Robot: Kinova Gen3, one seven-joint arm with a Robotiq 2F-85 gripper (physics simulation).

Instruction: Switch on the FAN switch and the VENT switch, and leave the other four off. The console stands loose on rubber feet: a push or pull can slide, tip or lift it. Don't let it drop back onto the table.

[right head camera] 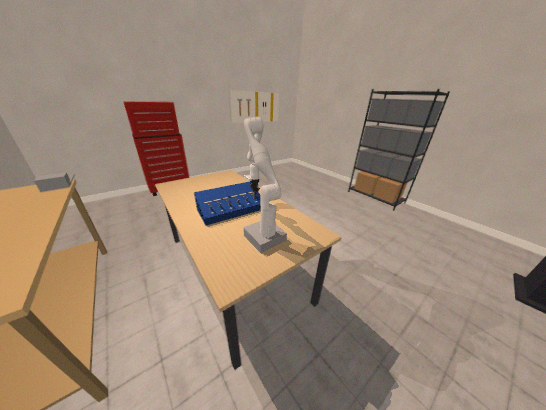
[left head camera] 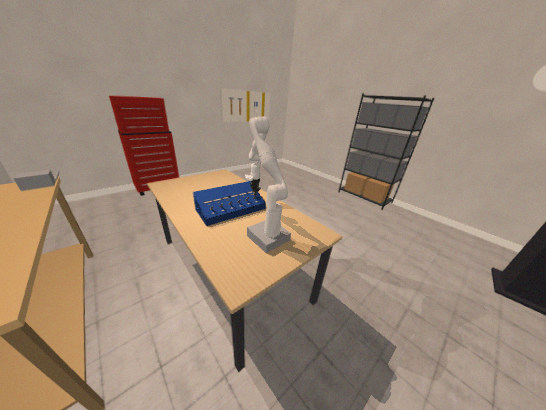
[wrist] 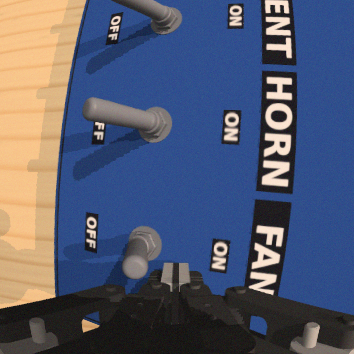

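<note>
The blue console rests on the table with a row of grey levers. In the wrist view, the VENT lever and the HORN lever lean toward their OFF labels. The FAN lever points toward the bottom of that view, with its tip slightly to the OFF side of its base. It leans far less toward OFF than the HORN lever; its exact switch position is unclear. My gripper is shut and empty, its tips beside the FAN lever on the ON side. Contact cannot be told. The other levers are outside the wrist view.
The wooden table carries the arm's grey base near the console's right end. A second wooden table stands at the left. A red cabinet stands behind.
</note>
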